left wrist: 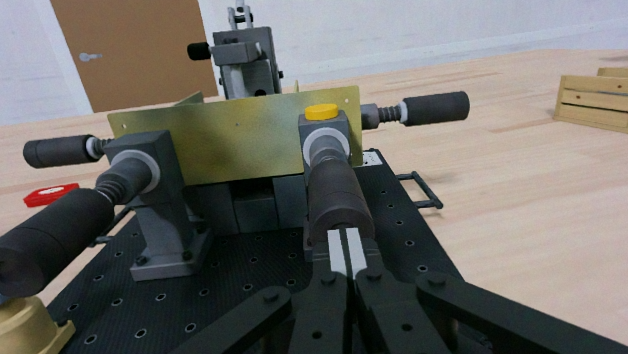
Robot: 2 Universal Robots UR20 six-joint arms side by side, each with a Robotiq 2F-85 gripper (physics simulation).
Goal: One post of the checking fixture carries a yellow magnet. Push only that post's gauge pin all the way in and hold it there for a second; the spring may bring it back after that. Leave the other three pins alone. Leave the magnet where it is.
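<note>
A yellow magnet (321, 111) lies on top of the front right post (342, 119) of the checking fixture. That post's dark gauge pin (339, 192) points toward the camera. Little of its spring shows between handle and collar. My left gripper (343, 247) is shut and empty. Its fingertips are at the pin's near end face and overlap its lower part in the view; contact is hard to tell. The other three gauge pins are the front left one (60, 232), the rear left one (59, 151) and the right one (436, 108), the latter two with spring coils showing. My right gripper is not in view.
A greenish-gold panel (240, 145) stands behind the front posts. A grey clamp (245, 52) rises behind it. The black base plate (227, 272) has a handle (427, 189) on its right. A red object (50, 195) lies left, a wooden crate (592, 107) far right, a beige fitting (25, 325) front left.
</note>
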